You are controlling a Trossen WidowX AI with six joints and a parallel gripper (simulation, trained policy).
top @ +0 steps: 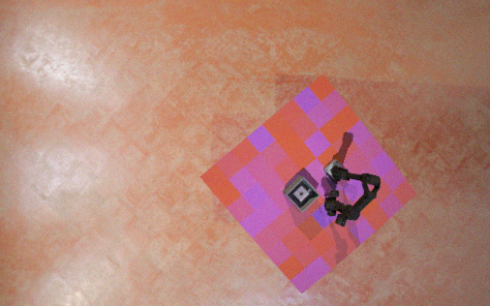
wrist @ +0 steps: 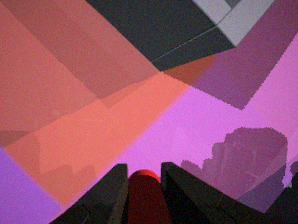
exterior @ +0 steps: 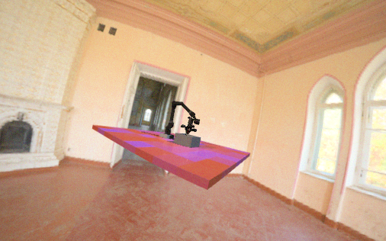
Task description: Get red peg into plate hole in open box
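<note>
My gripper tip is now 120 mm short of the plate, 140 mm to the left of it and 30 mm above it. From my gripper tip the other things lie so: grey box 120 mm ahead, 140 mm to the right, 50 mm below; red peg 10 mm behind, 10 mm to the left, 30 mm above.
</note>
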